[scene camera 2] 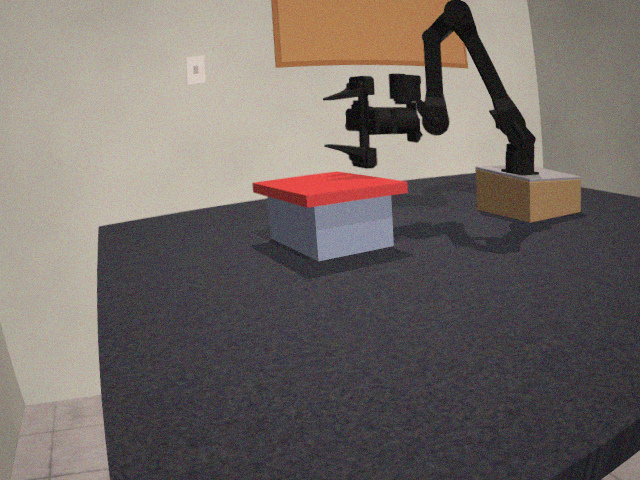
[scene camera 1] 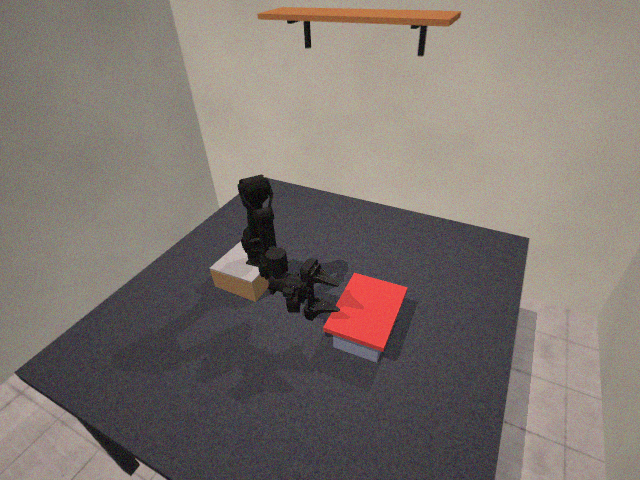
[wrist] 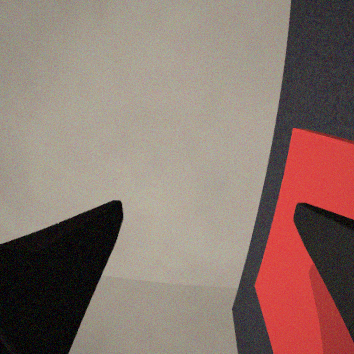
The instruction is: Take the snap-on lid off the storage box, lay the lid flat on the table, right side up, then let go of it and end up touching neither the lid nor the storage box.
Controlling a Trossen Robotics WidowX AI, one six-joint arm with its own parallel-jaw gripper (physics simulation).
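The red lid (scene camera 1: 376,310) (scene camera 2: 330,188) (wrist: 282,260) lies flat and level on top of the blue-grey storage box (scene camera 1: 356,348) (scene camera 2: 354,227), with its rim sticking out past the walls. The box stands upright on the dark table (scene camera 1: 439,413) (scene camera 2: 361,361) (wrist: 322,70). My gripper (scene camera 1: 338,297) (scene camera 2: 324,122) (wrist: 208,210) is open and empty, pointing level, with one finger above the other. In scene camera 2 its lower finger is above the lid, with a gap between them. In the wrist view the lid shows at the right, partly behind that finger. The inside of the box is hidden.
The arm stands on a wooden block (scene camera 1: 232,285) (scene camera 2: 555,198) with a pale top, on the table beyond the box. A wooden shelf (scene camera 1: 356,16) is on the wall high above. An orange-brown panel (scene camera 2: 361,36) and a small white plate (scene camera 2: 195,77) are also on the walls.
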